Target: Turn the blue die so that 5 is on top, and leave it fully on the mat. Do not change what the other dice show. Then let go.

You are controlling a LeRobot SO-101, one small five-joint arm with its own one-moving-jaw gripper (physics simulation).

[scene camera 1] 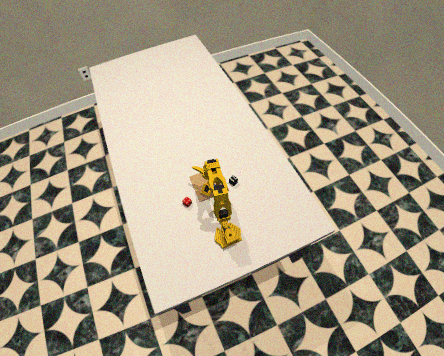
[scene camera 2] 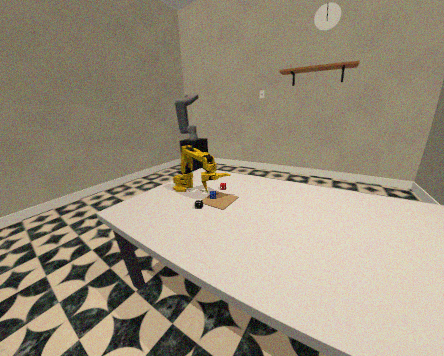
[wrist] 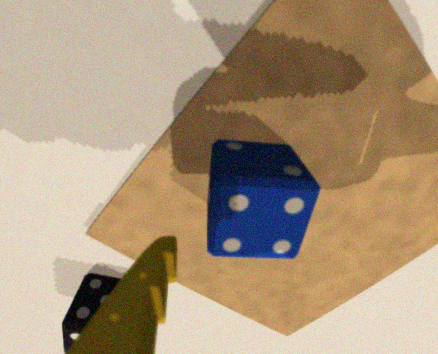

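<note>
The blue die lies within the tan mat's outline. In the wrist view its bright face has four pips and its shaded face, beside the shadow, has two; no five-pip face shows. In scene camera 1 it is hidden by the arm. My gripper is fully open and holds nothing. In the wrist view its notched fixed jaw stands left of the die, apart from it; the moving jaw is out of the picture.
The black die stands off the mat, partly behind the fixed jaw in the wrist view. The red die stands off the mat on its other side. All are on the white table.
</note>
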